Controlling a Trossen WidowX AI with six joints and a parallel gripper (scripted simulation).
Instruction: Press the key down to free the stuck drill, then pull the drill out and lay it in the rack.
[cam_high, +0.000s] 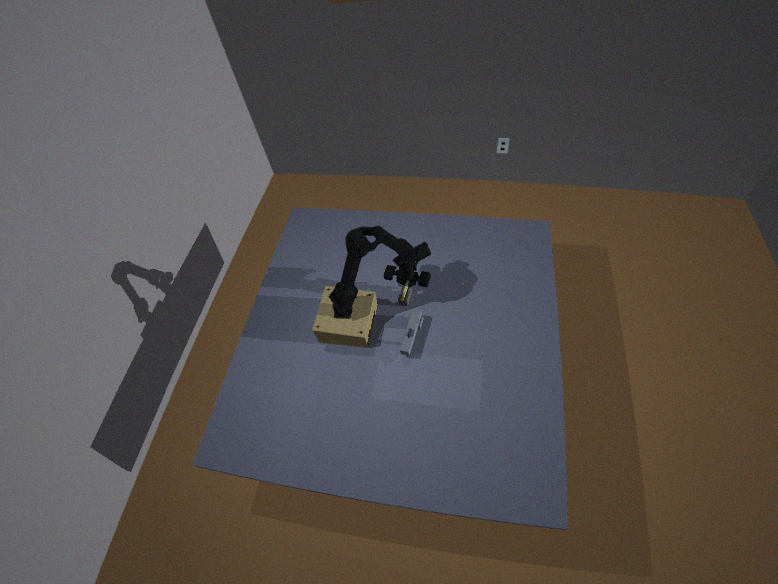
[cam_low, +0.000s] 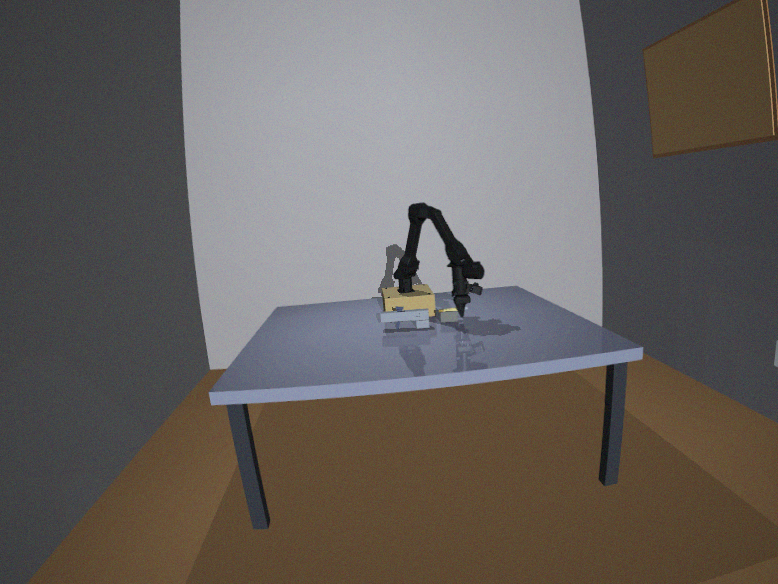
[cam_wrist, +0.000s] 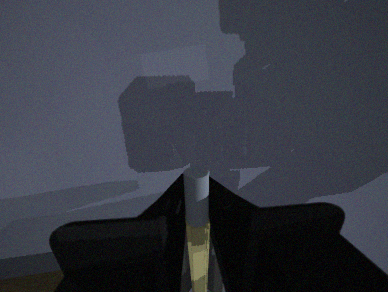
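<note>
My gripper tip is 40 mm to the left of the drill, 30 mm below it and 10 mm past it. Round my gripper tip: grey block (50 mm to the right, 10 mm behind, 10 mm above).
</note>
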